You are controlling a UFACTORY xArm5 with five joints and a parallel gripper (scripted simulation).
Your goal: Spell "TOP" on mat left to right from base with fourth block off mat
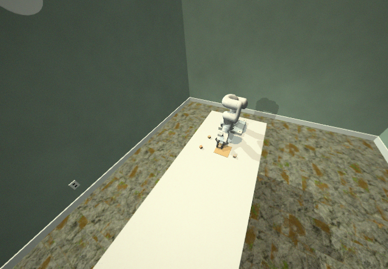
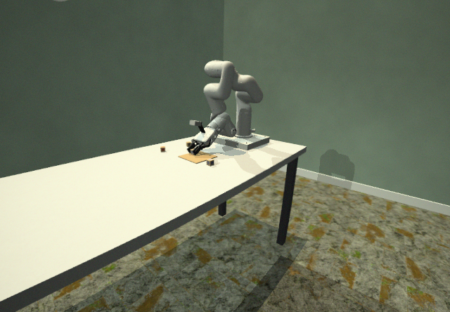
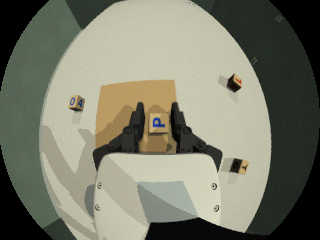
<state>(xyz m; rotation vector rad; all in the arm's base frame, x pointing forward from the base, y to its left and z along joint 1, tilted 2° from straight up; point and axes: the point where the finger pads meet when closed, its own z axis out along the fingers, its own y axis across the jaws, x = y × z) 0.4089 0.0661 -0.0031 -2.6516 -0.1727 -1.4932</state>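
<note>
Now: the tan mat 4 cm to the left of my hand and 3 cm below it.
</note>
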